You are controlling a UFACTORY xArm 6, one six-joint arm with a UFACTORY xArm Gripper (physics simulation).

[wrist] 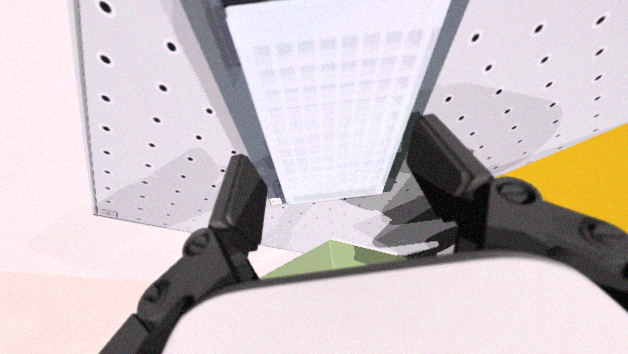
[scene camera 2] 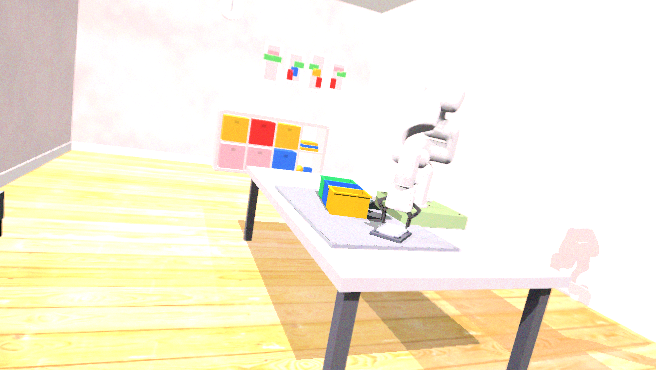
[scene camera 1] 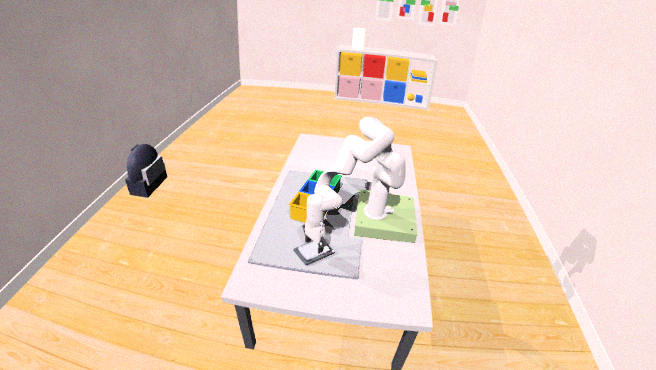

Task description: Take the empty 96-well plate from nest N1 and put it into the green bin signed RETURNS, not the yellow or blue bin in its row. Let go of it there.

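Seen in the pictures: gripper, fingertip midpoint: [wrist: 330, 156] [scene camera 2: 394, 225] [scene camera 1: 314, 246]; arm's base, link origin: [scene camera 1: 375, 212].
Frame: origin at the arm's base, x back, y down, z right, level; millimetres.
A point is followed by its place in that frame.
The white 96-well plate [scene camera 1: 306, 249] {x -361, y 35, z -259 mm} [scene camera 2: 392, 230] {x -340, y 37, z -268 mm} [wrist: 340, 100] {x -347, y 35, z -261 mm} lies in the dark frame of nest N1 [scene camera 1: 320, 257] {x -293, y 50, z -296 mm} [wrist: 252, 127] {x -303, y 49, z -295 mm}. My gripper [scene camera 1: 314, 241] {x -324, y 20, z -254 mm} [scene camera 2: 396, 222] {x -324, y 20, z -254 mm} [wrist: 330, 156] {x -324, y 20, z -254 mm} is open and empty, low over the plate. In the wrist view its fingers stand on either side of the plate's near end; whether they touch it I cannot tell. The green bin [scene camera 1: 316, 175] {x -323, y -4, z 349 mm} [scene camera 2: 323, 187] {x -361, y 2, z 257 mm} is at the far end of the bin row, partly hidden by the arm in scene camera 1. The RETURNS sign cannot be read.
The blue bin [scene camera 1: 308, 187] {x -368, y 3, z 226 mm} stands between the green bin and the yellow bin [scene camera 1: 298, 212] {x -413, y 3, z -15 mm} [scene camera 2: 348, 204] {x -391, y 8, z -24 mm} [wrist: 590, 170] {x -401, y 33, z -19 mm}, which is nearest the nest. The bins and nest stand on a grey perforated board [scene camera 1: 275, 250] {x -513, y 60, z -249 mm} [scene camera 2: 345, 240] {x -565, y 62, z -297 mm}. The arm's green base [scene camera 1: 385, 231] {x 38, y 16, z -136 mm} [scene camera 2: 442, 219] {x 60, y 32, z -139 mm} [wrist: 310, 262] {x -62, y 51, z -121 mm} is beside the board.
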